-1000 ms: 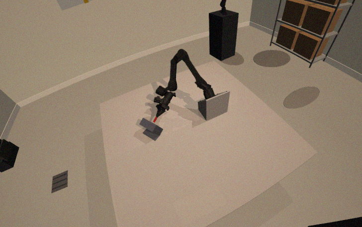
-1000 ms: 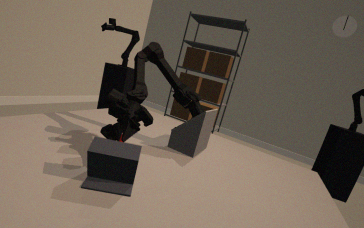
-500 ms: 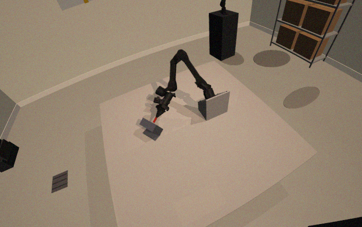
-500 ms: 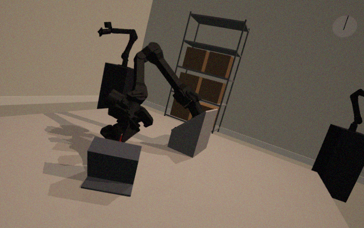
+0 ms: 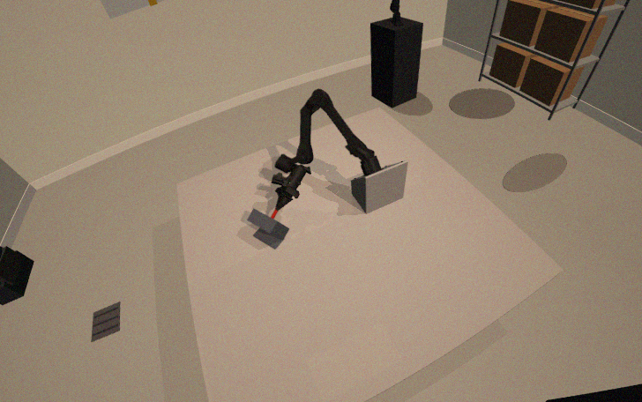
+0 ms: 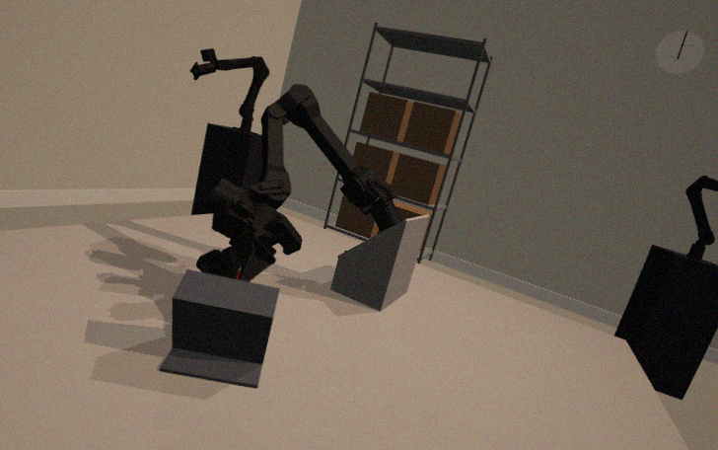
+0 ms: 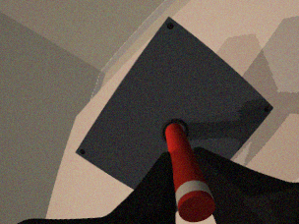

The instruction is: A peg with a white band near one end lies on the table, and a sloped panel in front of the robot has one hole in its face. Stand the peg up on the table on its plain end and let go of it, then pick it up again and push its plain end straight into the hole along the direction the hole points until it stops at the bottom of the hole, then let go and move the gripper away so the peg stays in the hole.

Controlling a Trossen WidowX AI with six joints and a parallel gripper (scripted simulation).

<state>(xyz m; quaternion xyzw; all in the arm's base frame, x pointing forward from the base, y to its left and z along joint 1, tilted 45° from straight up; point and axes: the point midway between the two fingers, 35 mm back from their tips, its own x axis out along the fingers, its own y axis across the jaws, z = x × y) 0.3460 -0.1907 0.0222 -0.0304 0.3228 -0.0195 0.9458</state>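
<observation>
Right now the dark sloped panel is 60 mm ahead of my gripper tip, 30 mm to the left of it and 30 mm below it. The rest, counted from my gripper tip: red peg: 10 mm to the right, 10 mm behind, 10 mm above.
</observation>
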